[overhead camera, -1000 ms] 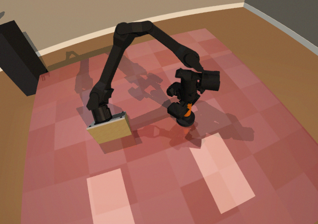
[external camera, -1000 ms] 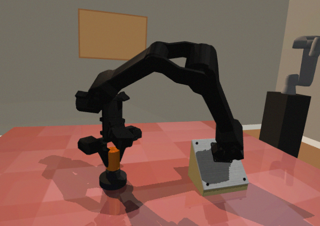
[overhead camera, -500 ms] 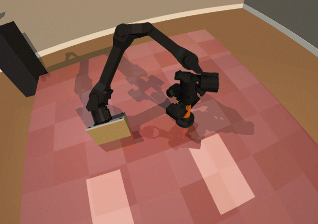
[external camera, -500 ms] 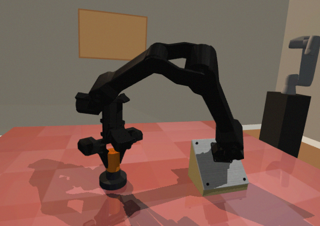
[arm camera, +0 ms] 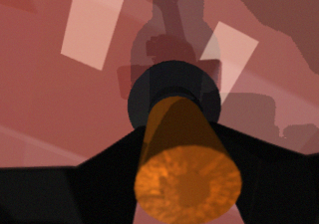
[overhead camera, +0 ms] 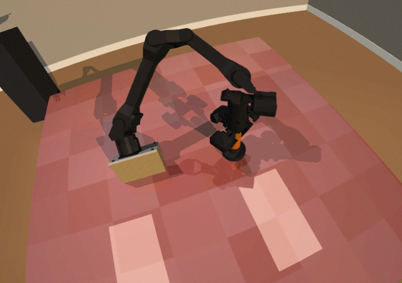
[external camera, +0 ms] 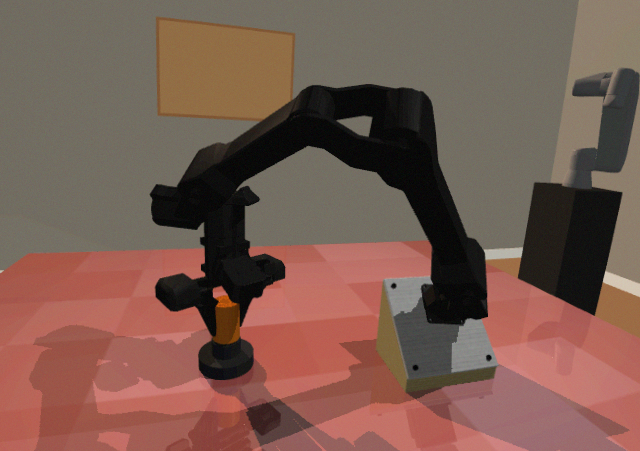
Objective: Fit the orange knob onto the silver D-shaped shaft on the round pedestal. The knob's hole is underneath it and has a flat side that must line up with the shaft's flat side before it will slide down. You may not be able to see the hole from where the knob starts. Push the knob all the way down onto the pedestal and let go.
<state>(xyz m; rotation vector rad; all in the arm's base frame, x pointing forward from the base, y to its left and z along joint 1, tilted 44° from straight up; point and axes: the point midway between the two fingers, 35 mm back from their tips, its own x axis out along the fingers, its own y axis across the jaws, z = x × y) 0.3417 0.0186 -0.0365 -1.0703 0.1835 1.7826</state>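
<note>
Now: the orange knob 30 mm above my gripper tip. The rest, counted from my gripper tip: pedestal 30 mm below.
</note>
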